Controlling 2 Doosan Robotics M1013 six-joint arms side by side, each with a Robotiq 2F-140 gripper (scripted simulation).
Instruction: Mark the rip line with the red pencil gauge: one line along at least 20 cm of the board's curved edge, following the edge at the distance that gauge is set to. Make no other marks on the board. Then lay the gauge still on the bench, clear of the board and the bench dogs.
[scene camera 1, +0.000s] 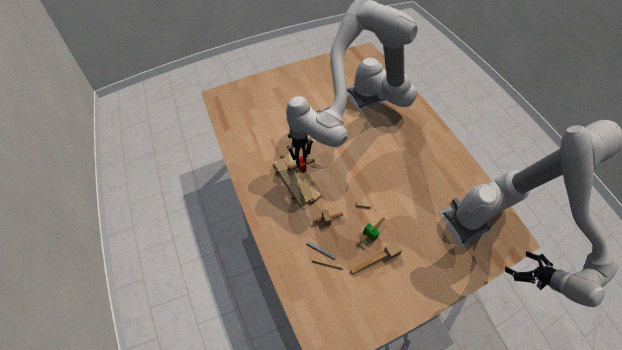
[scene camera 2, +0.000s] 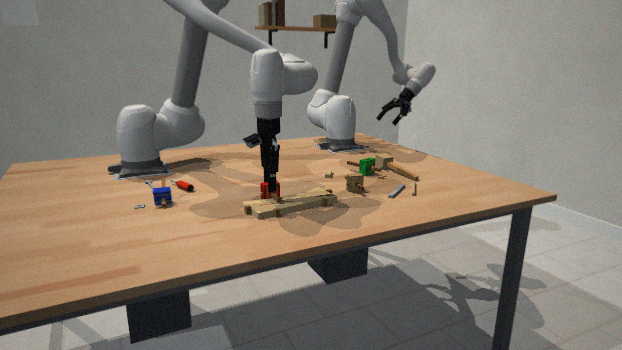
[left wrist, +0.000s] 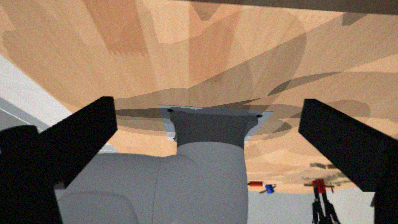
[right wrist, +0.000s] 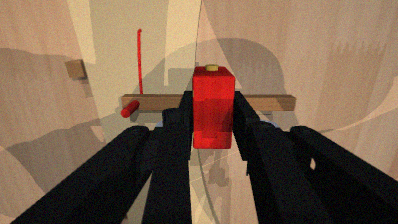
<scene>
I see my left gripper (scene camera 1: 516, 261), my right gripper (scene camera 2: 270, 189), a red pencil gauge (right wrist: 213, 88) and a pale board (scene camera 2: 314, 195).
My left gripper also shows in the left wrist view (left wrist: 208, 114). My right gripper also shows in the right wrist view (right wrist: 211, 105). The pale board shows as well in the right wrist view (right wrist: 108, 43).
</scene>
